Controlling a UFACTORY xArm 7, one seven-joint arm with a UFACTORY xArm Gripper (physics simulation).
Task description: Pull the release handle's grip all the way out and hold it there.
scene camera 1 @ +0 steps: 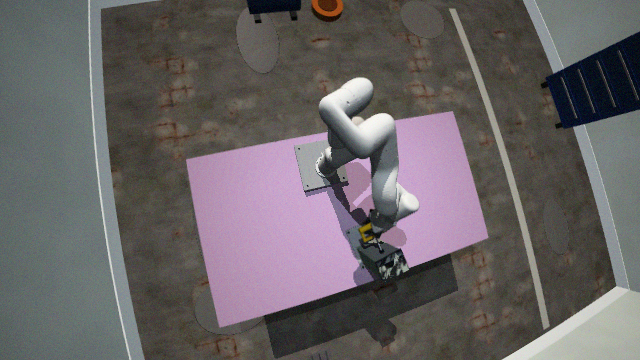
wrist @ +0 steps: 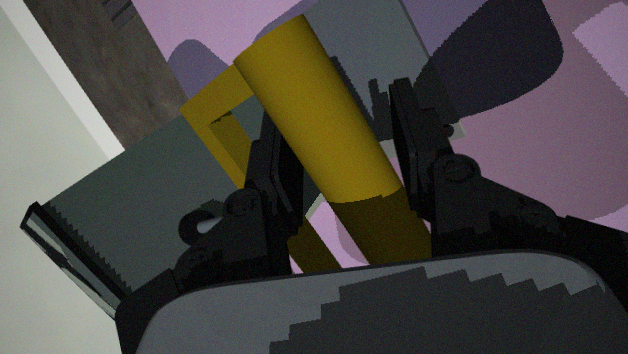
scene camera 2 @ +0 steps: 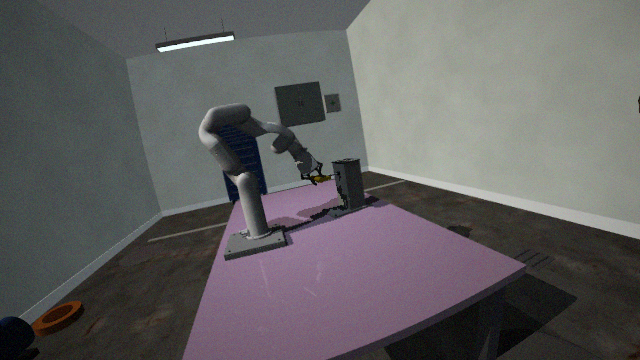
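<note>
The release handle's yellow grip [scene camera 1: 366, 232] [scene camera 2: 321, 178] [wrist: 312, 107] is a thick round bar on a rectangular yellow frame. It stands out from a dark grey housing [scene camera 1: 378, 252] [scene camera 2: 354, 185] [wrist: 130, 185], with a gap between grip and housing. A thin rod [scene camera 1: 379, 246] [scene camera 2: 334, 175] shows in that gap. My gripper [scene camera 1: 372, 229] [scene camera 2: 315, 177] [wrist: 341, 120] is shut on the grip's round bar, which runs at a slant between the black fingers in the wrist view. The left finger passes through the frame's opening. The bar's near end is shaded and partly hidden by the gripper body.
The housing stands on a grey base plate [scene camera 1: 352, 237] [scene camera 2: 341, 213] [wrist: 357, 25] near the edge of the pink table [scene camera 1: 260, 225] [scene camera 2: 350, 270]. The arm's mounting plate [scene camera 1: 306, 172] [scene camera 2: 245, 246] is on the same table. Dark blue shelving [scene camera 1: 597, 87] and an orange ring [scene camera 1: 328, 16] [scene camera 2: 45, 327] are beyond the table.
</note>
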